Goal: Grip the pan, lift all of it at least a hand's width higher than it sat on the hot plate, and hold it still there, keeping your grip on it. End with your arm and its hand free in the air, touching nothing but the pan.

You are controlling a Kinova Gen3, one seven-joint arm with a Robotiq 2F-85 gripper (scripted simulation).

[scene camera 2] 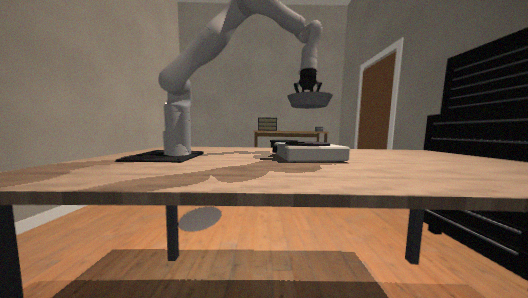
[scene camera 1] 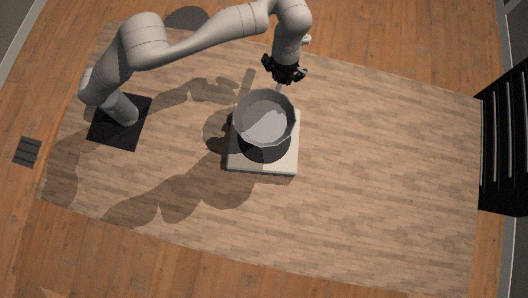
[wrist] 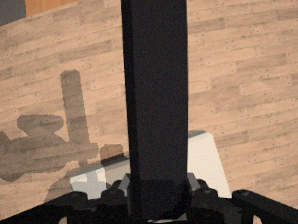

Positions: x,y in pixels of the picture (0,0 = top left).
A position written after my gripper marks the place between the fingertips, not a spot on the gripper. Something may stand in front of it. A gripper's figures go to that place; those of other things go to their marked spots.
Scene:
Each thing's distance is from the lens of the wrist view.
my gripper [wrist: 159,186]: 0.17 m
pan [wrist: 155,47]: 0.12 m

